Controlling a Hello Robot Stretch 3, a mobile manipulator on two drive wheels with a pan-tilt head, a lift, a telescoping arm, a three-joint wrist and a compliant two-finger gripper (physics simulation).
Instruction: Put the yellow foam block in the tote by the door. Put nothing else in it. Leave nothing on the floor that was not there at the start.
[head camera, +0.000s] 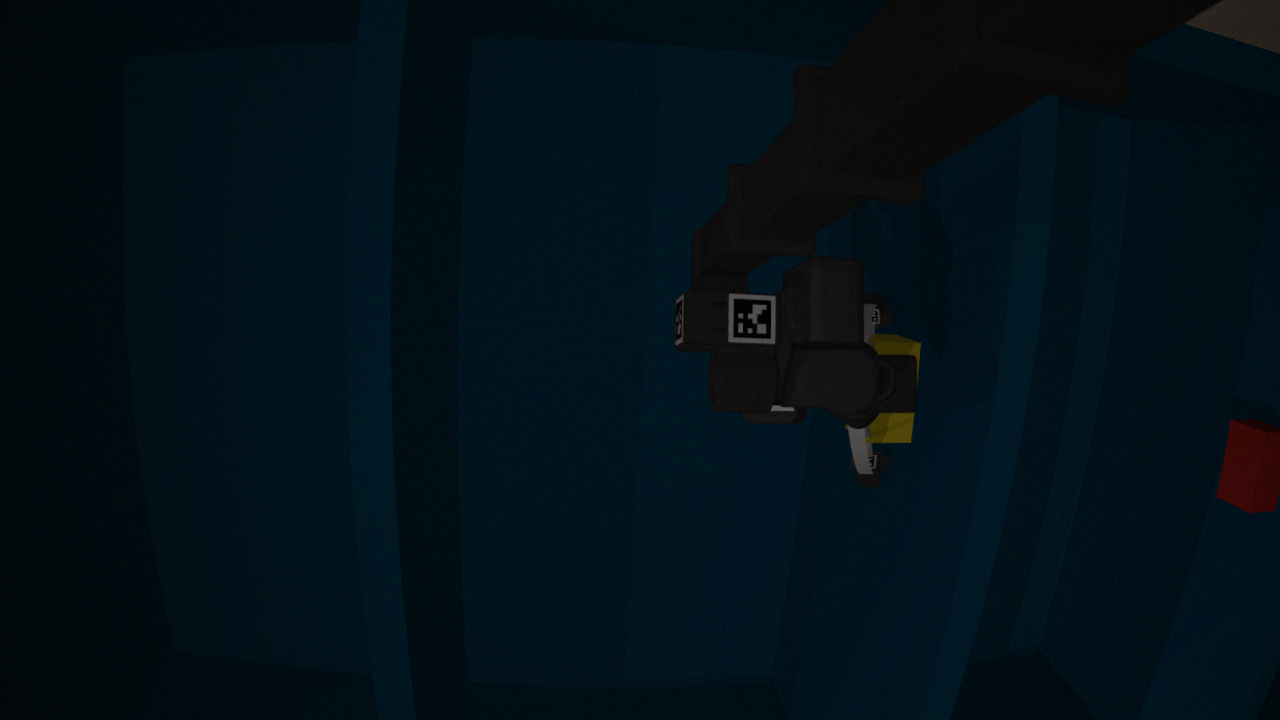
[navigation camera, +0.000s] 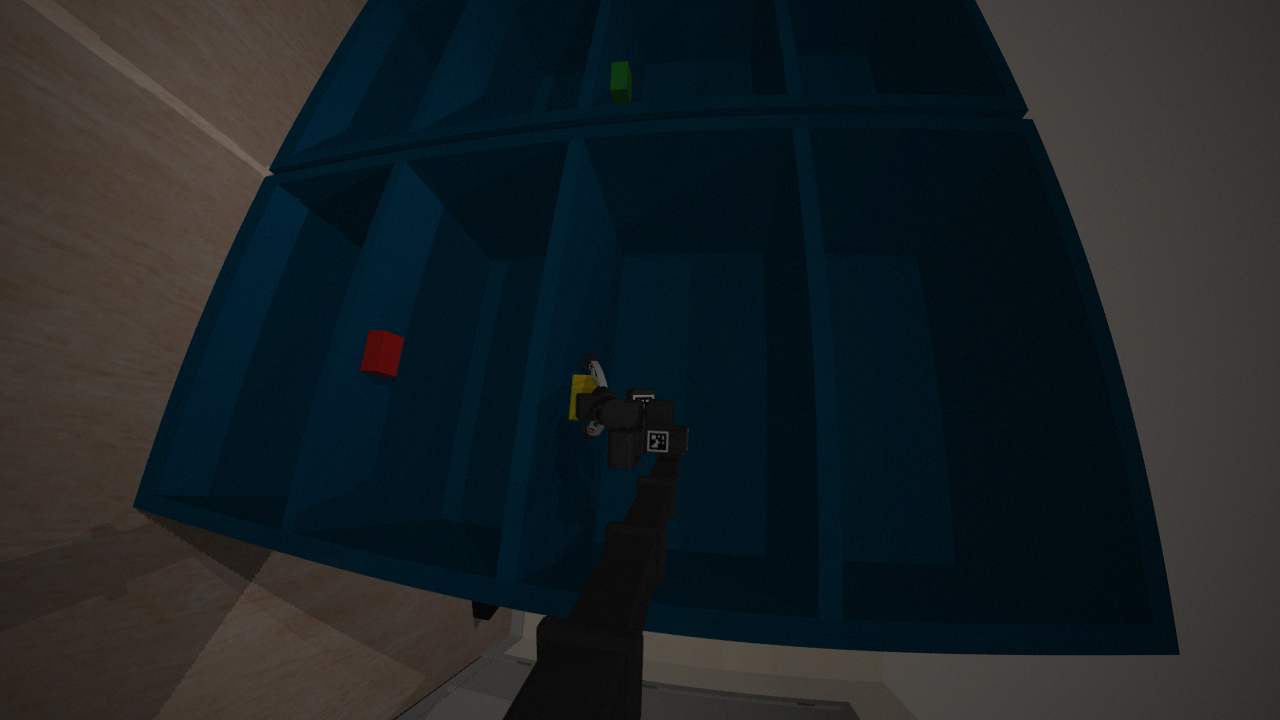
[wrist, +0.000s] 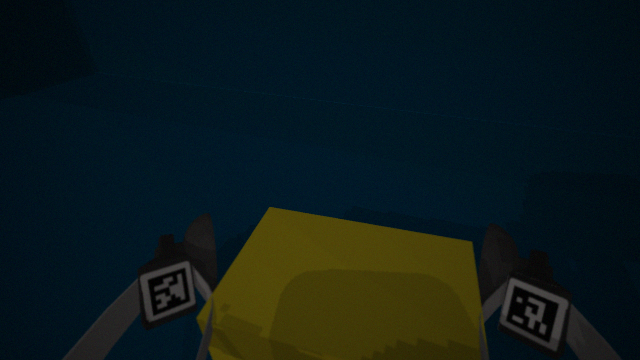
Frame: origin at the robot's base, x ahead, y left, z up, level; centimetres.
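Seen in the pictures: gripper, fingertip midpoint: (wrist: 343, 245).
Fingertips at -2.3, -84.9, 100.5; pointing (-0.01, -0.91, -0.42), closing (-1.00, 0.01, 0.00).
Note:
Pixels of each thing's top centre, then the offset from my fingertips to it, as dx, dy, dz. "spot": a spot on its surface instead.
- yellow foam block, middle of its top: (wrist: 349, 275) (head camera: 860, 386) (navigation camera: 596, 399) -0.2, +4.5, +3.1
- red block, middle of its top: (head camera: 1240, 465) (navigation camera: 390, 354) +7.9, +11.0, -42.6
- green block, middle of its top: (navigation camera: 629, 82) +84.3, -16.7, +3.1
- rim, surface spot: (navigation camera: 984, 637) spot: -26.8, +31.4, +63.1
The yellow foam block (head camera: 899, 429) (navigation camera: 581, 385) (wrist: 310, 240) is inside a compartment of a blue divided bin, near the divider on its left in the navigation view. My gripper (head camera: 874, 392) (navigation camera: 589, 394) (wrist: 343, 245) is over the block, with one fingertip against each side of it. It is shut on the block, the fingers standing fairly wide. The wrist hides part of the block in the head view, and the frame edge cuts off its near part in the wrist view. Whether the block bears on the bin is hidden. The tote by the door does not show.
A red block (head camera: 1248, 465) (navigation camera: 382, 353) is in the compartment left of the yellow block's in the navigation view. A green block (navigation camera: 621, 81) is in the farther blue bin. Raised dividers (navigation camera: 810, 268) separate the compartments. My arm (navigation camera: 617, 573) reaches over the bin's near rim (navigation camera: 984, 637).

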